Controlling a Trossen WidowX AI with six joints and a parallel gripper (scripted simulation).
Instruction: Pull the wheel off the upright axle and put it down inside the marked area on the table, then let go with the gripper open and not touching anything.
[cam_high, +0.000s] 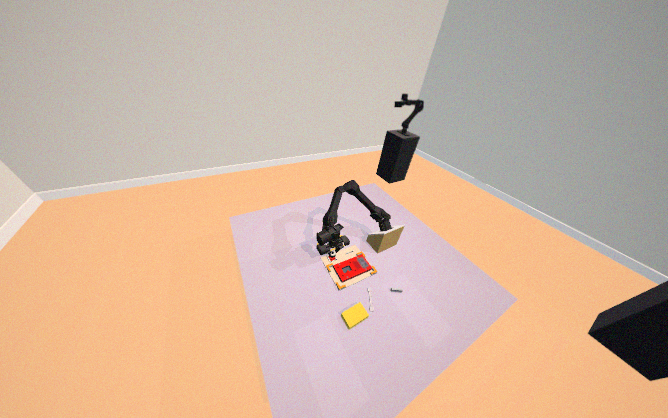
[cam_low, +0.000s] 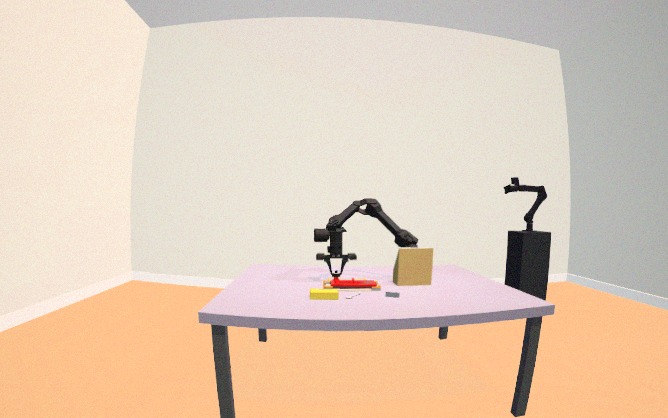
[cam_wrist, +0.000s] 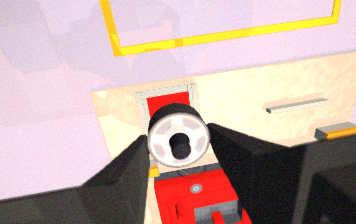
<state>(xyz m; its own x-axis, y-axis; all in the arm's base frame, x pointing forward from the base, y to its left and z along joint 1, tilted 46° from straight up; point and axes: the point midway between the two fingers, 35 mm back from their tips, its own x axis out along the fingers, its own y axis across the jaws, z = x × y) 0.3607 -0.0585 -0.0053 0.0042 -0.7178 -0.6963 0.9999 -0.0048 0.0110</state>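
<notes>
My gripper tip is now right at the dark wheel. Also, from my gripper tip: yellow block (60 mm ahead, 340 mm to the left, 30 mm below); grey piece (210 mm behind, 340 mm to the left, 30 mm below).
</notes>
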